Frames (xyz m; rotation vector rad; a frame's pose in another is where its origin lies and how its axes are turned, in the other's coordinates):
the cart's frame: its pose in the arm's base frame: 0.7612 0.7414 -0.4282 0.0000 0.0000 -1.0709
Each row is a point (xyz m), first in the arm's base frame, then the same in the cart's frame.
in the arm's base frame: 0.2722 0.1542 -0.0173
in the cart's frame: 0.2810 -0.7106 0.4109
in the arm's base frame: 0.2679 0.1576 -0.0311
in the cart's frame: 0.2759 -0.7128 0.3971
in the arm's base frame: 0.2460 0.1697 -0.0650
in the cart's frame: 0.2548 -0.7262 0.3632
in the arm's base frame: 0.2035 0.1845 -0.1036
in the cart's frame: 0.2214 -0.7564 0.3246
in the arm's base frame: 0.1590 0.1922 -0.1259
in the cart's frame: 0.1933 -0.7918 0.3023
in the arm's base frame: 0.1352 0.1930 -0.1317
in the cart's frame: 0.1812 -0.8123 0.2965
